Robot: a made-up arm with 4 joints.
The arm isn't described. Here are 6 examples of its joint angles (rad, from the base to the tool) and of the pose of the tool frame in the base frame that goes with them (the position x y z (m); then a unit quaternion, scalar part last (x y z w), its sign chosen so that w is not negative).
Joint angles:
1: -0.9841 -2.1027 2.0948 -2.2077
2: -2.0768 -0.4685 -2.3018 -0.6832
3: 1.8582 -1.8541 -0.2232 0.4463
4: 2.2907 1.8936 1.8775 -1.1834
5: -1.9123 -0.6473 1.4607 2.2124
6: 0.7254 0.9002 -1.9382 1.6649
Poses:
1: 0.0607 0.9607 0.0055 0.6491 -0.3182 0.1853 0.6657
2: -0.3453 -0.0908 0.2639 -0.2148 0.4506 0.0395 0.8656
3: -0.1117 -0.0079 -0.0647 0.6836 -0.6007 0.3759 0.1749
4: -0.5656 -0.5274 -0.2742 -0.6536 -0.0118 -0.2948 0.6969
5: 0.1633 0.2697 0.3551 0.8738 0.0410 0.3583 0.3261
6: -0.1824 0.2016 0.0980 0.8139 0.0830 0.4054 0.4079
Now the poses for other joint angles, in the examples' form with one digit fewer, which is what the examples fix.
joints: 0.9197 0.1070 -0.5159 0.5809
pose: -0.200 -0.133 -0.091 0.178 -0.165 0.632 0.736
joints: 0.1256 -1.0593 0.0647 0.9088
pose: -0.090 0.148 0.007 0.055 -0.831 0.003 0.554
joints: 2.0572 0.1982 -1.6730 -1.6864
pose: 0.352 0.260 0.390 0.724 0.151 -0.619 0.264
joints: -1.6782 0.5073 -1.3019 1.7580
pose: 0.270 -0.068 0.143 0.020 -0.719 -0.308 0.622
